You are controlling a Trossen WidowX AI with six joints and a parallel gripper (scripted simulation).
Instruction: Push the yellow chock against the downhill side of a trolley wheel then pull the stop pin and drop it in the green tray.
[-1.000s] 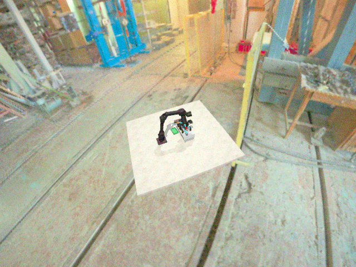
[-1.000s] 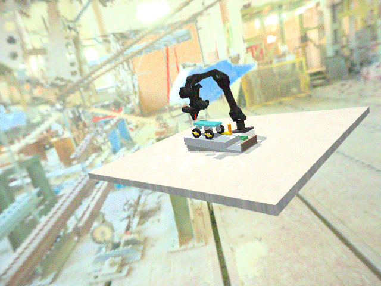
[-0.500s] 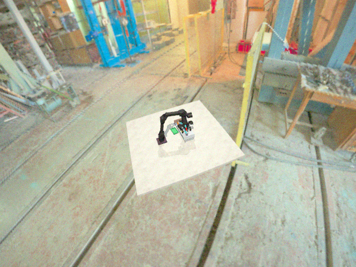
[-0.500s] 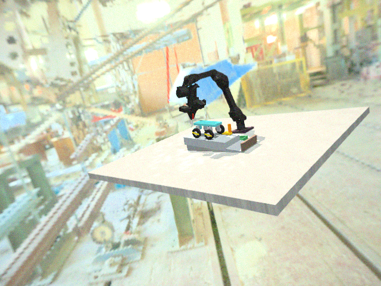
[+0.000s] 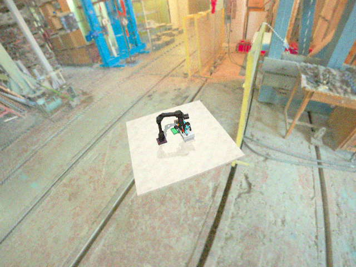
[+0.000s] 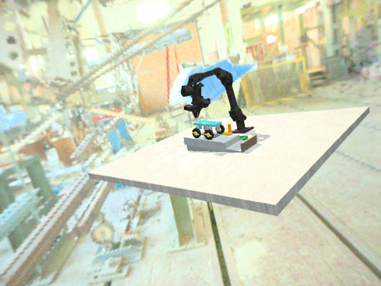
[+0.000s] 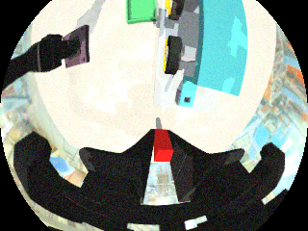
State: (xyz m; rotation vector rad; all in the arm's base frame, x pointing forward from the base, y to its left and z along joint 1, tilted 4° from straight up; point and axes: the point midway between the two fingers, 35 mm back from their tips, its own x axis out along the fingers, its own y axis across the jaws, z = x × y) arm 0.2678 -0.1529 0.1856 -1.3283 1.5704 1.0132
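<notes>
Now: the yellow chock 3 cm ahead of my gripper tip, 22 cm to the left of it and 9 cm below it. The rest, counted from my gripper tip: trolley (8 cm ahead, 12 cm to the left, 6 cm below); then grey ramp (8 cm ahead, 13 cm to the left, 13 cm below); then red-headed stop pin (right at my gripper tip).
</notes>
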